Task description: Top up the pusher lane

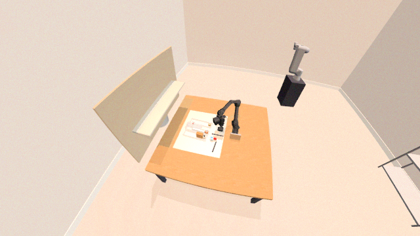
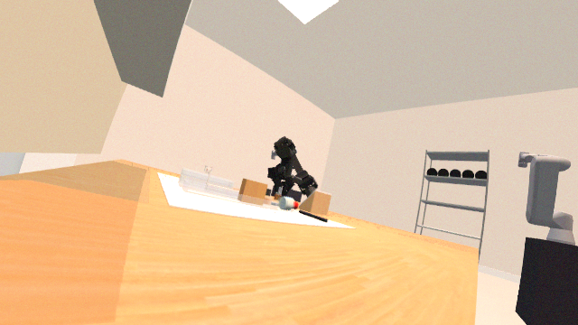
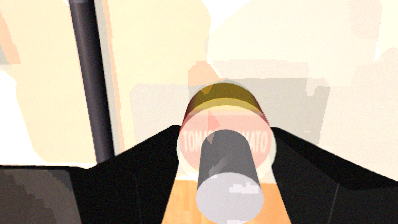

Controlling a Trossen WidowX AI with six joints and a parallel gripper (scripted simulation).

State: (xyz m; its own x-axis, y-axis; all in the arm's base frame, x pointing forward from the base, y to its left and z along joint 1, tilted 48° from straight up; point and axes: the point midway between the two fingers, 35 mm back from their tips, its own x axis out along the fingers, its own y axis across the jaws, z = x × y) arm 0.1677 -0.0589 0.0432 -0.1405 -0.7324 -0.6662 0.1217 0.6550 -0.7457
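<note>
The brown box is 240 mm ahead of my gripper tip and 120 mm to the left of it. Round my gripper tip: sprung lane unit: 310 mm ahead, 20 mm below.
</note>
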